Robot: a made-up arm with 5 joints.
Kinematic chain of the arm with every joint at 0, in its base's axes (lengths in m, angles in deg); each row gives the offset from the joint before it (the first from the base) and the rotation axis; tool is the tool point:
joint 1: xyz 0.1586 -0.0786 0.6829 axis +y
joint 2: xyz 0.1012 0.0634 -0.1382 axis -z
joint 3: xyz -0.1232 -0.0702 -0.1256 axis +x
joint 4: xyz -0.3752 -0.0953 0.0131 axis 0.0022 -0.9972 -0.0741
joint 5: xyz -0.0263 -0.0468 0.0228 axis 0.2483 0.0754 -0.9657
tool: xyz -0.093 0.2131 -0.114
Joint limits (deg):
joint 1: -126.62..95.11
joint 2: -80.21..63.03
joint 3: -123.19..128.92
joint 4: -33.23..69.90
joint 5: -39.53..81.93
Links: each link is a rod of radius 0.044 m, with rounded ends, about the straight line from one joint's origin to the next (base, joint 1, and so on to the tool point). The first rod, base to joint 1, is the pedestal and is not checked.
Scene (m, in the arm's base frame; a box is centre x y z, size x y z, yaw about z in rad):
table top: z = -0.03
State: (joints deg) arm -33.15 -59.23 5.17 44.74 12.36
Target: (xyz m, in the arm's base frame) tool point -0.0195 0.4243 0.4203
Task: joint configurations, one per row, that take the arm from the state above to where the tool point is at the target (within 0.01 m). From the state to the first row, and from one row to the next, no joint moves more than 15 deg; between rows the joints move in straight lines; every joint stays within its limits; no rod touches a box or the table.
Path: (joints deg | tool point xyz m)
1: -29.04 -45.42 9.74 42.41 12.63 | 0.0857 -0.3386 0.2576
2: -24.94 -31.61 14.31 40.08 12.89 | -0.0146 -0.2380 0.2418
3: -20.83 -17.79 18.89 37.75 13.16 | -0.0921 -0.1222 0.2485
4: -16.73 -3.98 23.46 35.42 13.42 | -0.1405 0.0012 0.2731
5: -12.62 9.83 28.03 33.09 13.69 | -0.1567 0.1248 0.3096
6: -8.52 23.64 32.60 30.76 13.95 | -0.1400 0.2409 0.3507
7: -4.41 37.46 37.18 28.43 14.22 | -0.0927 0.3427 0.3898
8: -0.31 51.27 41.75 26.11 14.48 | -0.0195 0.4243 0.4203

